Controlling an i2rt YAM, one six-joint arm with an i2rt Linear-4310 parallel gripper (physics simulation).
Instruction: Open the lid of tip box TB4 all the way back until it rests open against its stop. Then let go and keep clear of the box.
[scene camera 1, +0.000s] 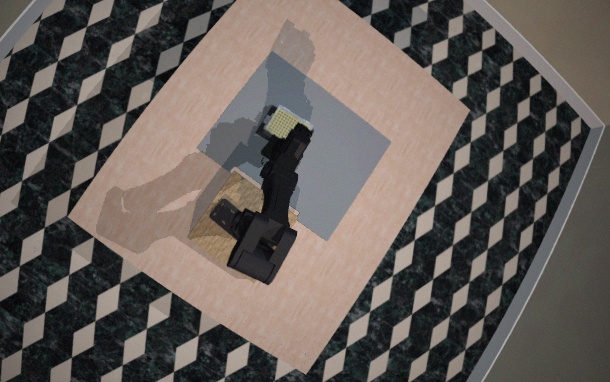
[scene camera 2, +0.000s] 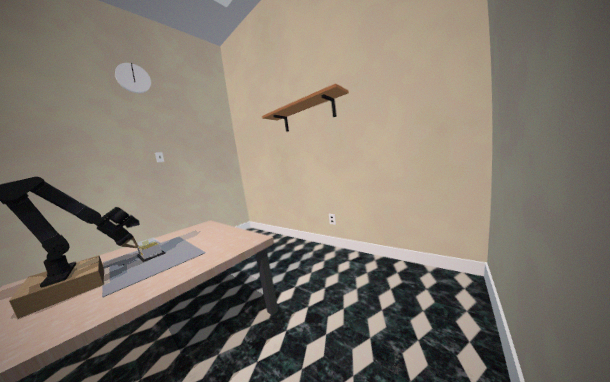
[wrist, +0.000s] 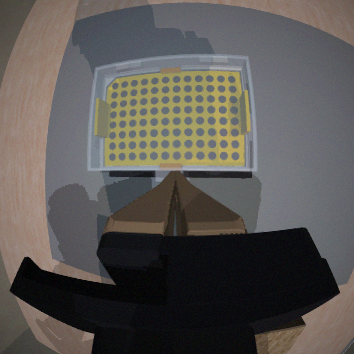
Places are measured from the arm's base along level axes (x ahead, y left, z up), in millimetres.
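Where they show: gripper, between the fingertips: (scene camera 2: 137, 247) (wrist: 174, 177); arm's base, origin of its link: (scene camera 1: 242, 229) (scene camera 2: 60, 274).
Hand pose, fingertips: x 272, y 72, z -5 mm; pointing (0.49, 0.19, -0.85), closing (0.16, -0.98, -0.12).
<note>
Each offset is from my fingertips to the centre of the thing. "spot": to the spot under its first point. Level surfaces: height alone.
The tip box {13 mm left, 47 mm ahead, 29 mm down} (scene camera 1: 283, 123) (scene camera 2: 150, 250) (wrist: 175, 115) stands on the grey mat. It has a yellow rack with rows of round holes and a dark base edge. No label TB4 is readable. Its clear lid {spot: 66 mm left, 29 mm ahead, 10 mm up} (wrist: 92, 125) lies over the rack and looks down; whether it is raised slightly, I cannot tell. A small pale tab shows at the lid's near edge, partly behind the fingertips. My gripper (scene camera 2: 136, 245) (wrist: 174, 177) is shut and holds nothing, its brown fingertips together at the middle of that near edge. Contact is unclear. In scene camera 1 the arm hides the fingertips.
The grey mat {69 mm down} (scene camera 1: 345, 165) (scene camera 2: 130, 277) lies on the pinkish table {72 mm down} (scene camera 1: 400, 100) (scene camera 2: 230, 245). The arm stands on a wooden block (scene camera 1: 210, 240) (scene camera 2: 60, 295) at the mat's near side. A wall shelf (scene camera 2: 305, 103) hangs far off beyond the table.
</note>
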